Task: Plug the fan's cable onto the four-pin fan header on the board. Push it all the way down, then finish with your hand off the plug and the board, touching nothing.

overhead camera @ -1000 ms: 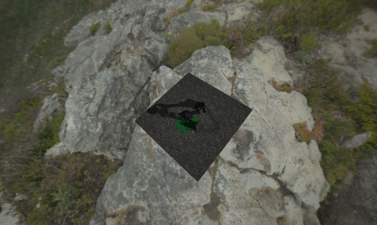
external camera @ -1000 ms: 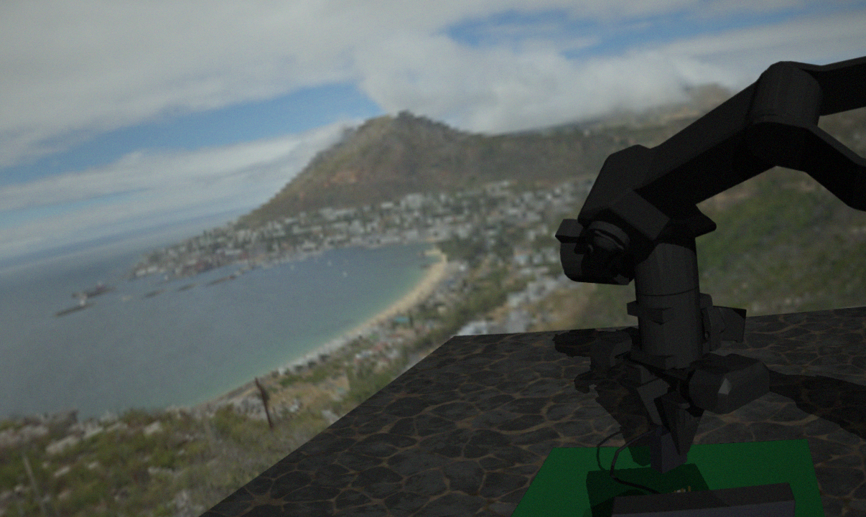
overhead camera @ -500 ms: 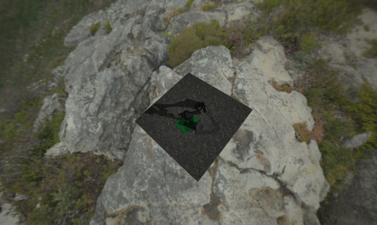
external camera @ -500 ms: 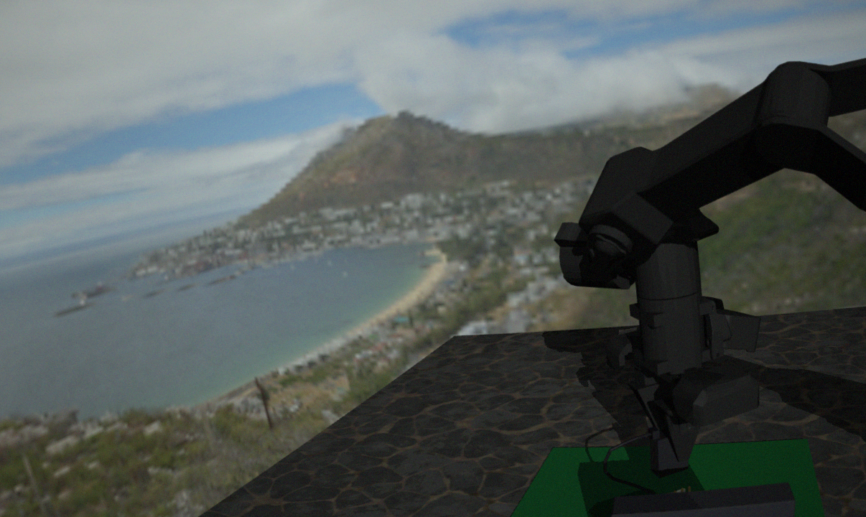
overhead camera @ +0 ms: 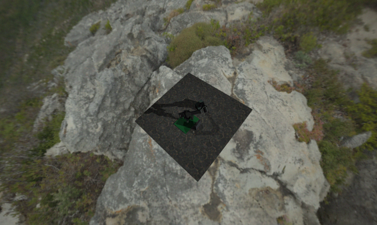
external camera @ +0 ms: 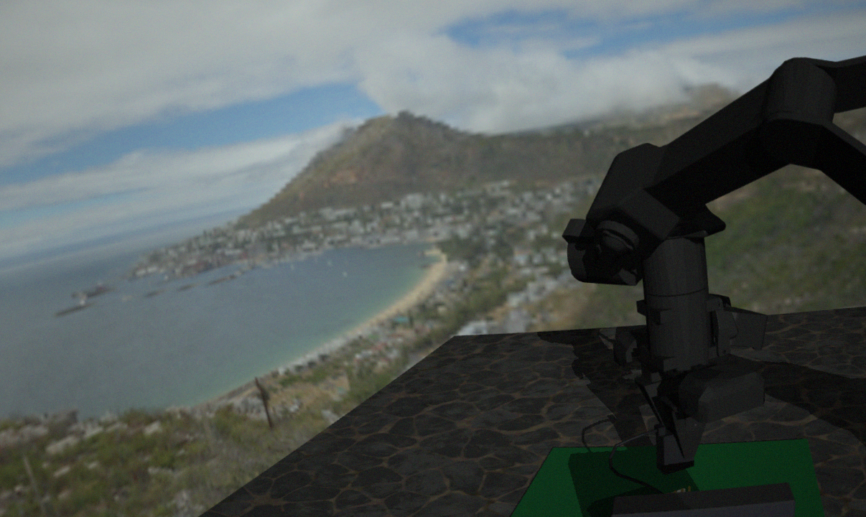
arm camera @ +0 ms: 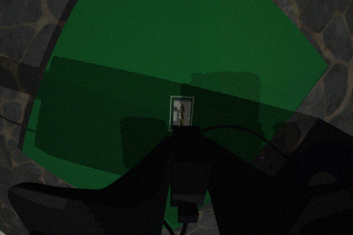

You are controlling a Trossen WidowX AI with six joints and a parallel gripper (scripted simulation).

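The white fan header is 70 mm below my gripper tip. The rest, counted from my gripper tip: dark fan plug: 10 mm ahead, 10 mm to the left, 10 mm above; green board: 20 mm ahead, 10 mm to the right, 80 mm below.
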